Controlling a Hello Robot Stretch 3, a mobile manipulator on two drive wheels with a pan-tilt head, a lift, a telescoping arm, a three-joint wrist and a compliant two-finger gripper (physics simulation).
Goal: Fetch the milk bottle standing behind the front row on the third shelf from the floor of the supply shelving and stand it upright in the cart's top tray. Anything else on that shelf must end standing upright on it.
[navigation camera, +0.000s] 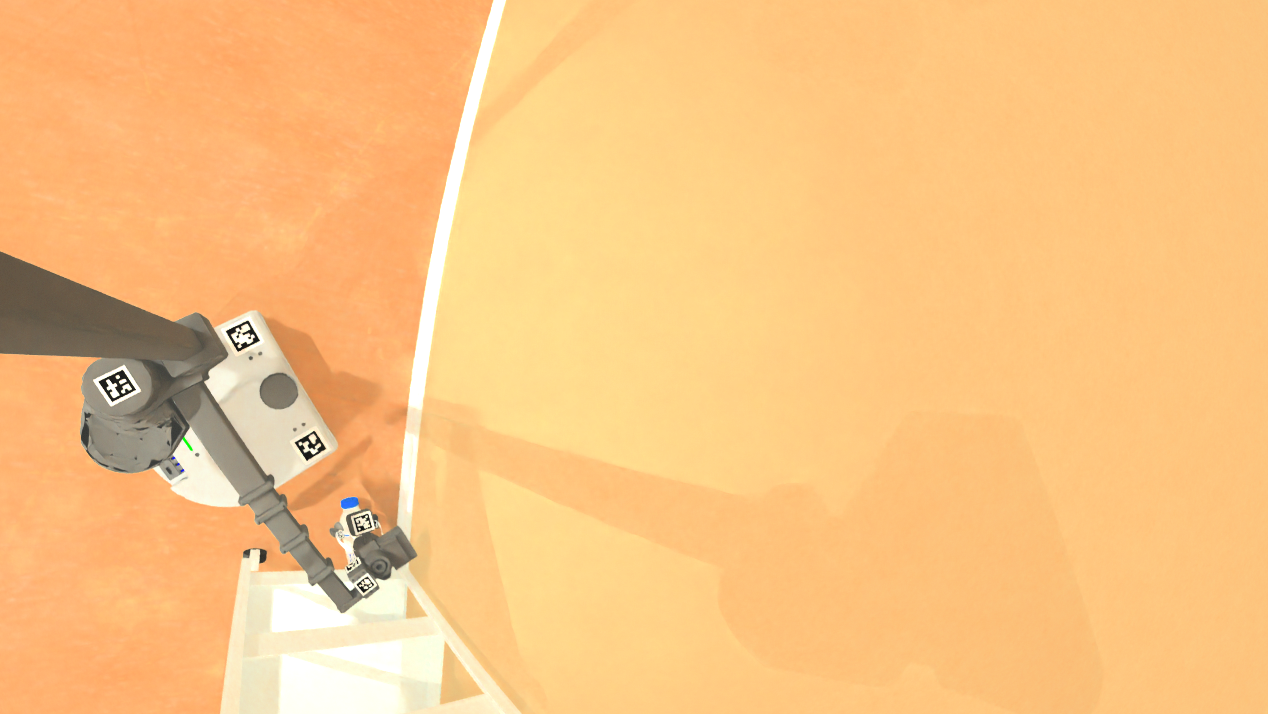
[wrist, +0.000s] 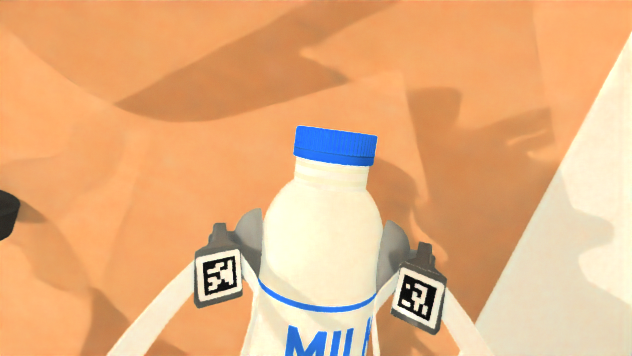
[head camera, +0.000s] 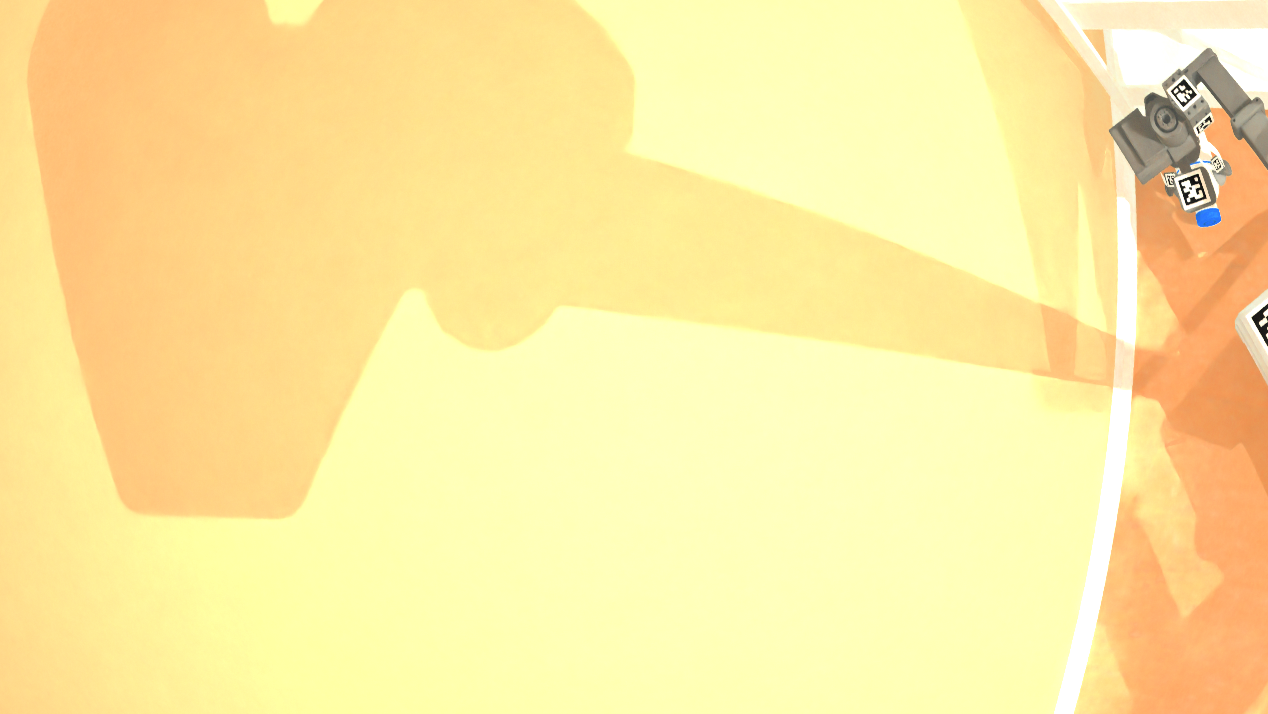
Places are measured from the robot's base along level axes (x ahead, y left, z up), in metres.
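Where they show: gripper, fingertip midpoint: (wrist: 321, 239); robot's base, origin of the base link: (navigation camera: 278, 388).
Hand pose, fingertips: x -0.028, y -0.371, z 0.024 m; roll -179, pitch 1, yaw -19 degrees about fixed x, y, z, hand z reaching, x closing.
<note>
Things, the pixels of their top centre, and the offset from my fingertips. "spot": a spot on its surface instead.
- milk bottle, surface spot: (wrist: 322, 225) spot: 0.009 m ahead, 0.020 m left, 0.045 m up
- white tiered frame, surface spot: (navigation camera: 346, 634) spot: 0.100 m back, 0.020 m right, 0.404 m up
- wheel, surface spot: (wrist: 6, 215) spot: 0.194 m back, 0.062 m left, 0.001 m down
My gripper (head camera: 1194, 172) (navigation camera: 356, 526) (wrist: 321, 239) is shut on a milk bottle (head camera: 1207, 217) (navigation camera: 349, 502) (wrist: 322, 225) with a blue cap. In the wrist view the fingers press on both sides of its white body, just above the blue line, and the MILK lettering is cut off at the bottom edge. The bottle is held above the orange floor; its exact tilt is hard to tell. In the navigation view the gripper is by the near end of a white tiered frame (navigation camera: 346, 634). I cannot tell whether this frame is the cart or the supply shelving.
My base (navigation camera: 221, 470) and extended arm (navigation camera: 232, 452) are at the left in the navigation view. A black foot or wheel (navigation camera: 254, 555) (wrist: 6, 215) is at a corner of the frame. A pale surface (wrist: 575, 240) fills the right of the wrist view. A curved white line (head camera: 1125, 310) (navigation camera: 432, 266) crosses the floor.
</note>
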